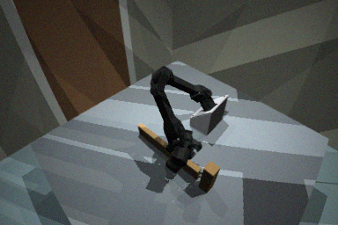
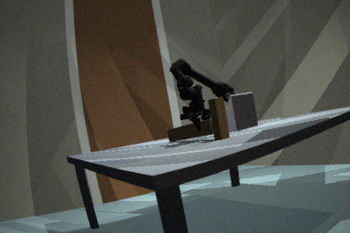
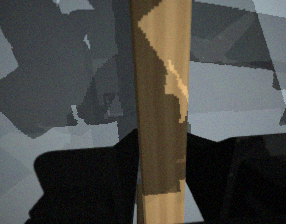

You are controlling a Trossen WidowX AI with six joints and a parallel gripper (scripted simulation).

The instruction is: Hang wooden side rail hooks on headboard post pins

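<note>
The headboard post is 10 mm behind my gripper tip, 140 mm to the left of it and 40 mm above it.
</note>
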